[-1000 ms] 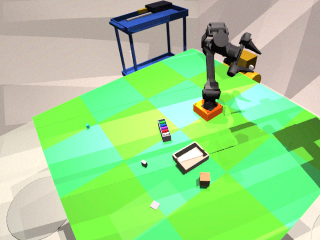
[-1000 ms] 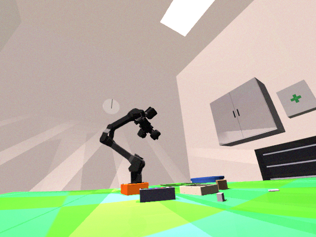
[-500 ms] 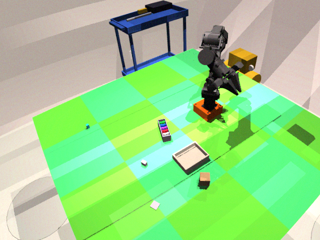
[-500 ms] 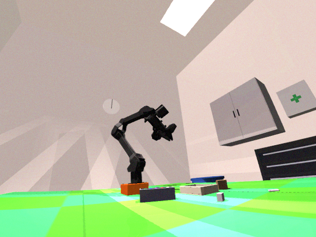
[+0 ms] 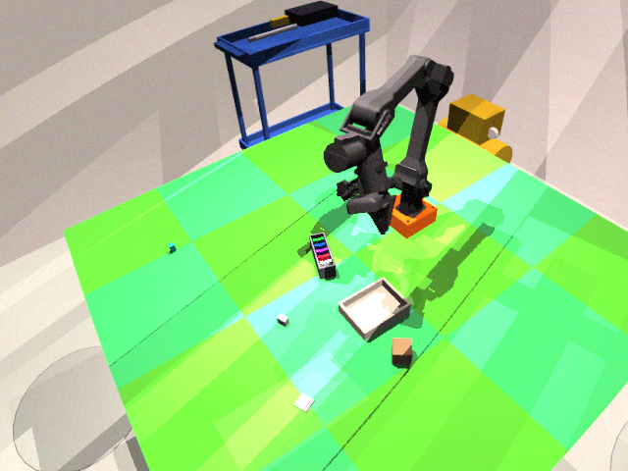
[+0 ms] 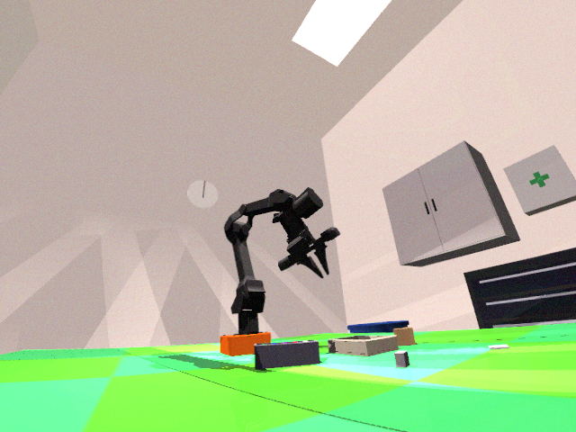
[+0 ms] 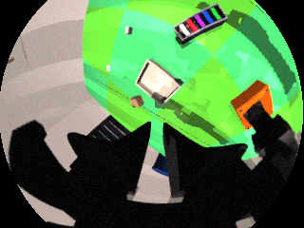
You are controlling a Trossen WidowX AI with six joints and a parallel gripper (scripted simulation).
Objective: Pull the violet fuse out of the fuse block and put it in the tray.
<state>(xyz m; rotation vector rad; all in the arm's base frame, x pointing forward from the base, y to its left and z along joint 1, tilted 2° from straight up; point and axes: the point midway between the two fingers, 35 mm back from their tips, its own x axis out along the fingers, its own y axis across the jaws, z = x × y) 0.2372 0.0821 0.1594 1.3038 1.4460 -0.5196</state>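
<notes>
My gripper tip is now 18 cm above the tray, 6 cm short of it and 3 cm to the right of it. From my gripper tip the other things lie so: white tile 33 cm ahead, 19 cm below, 7 cm to the left; brown cube 17 cm below, 15 cm to the left, 11 cm ahead; grey cube 23 cm ahead, 18 cm below, 10 cm to the right.
</notes>
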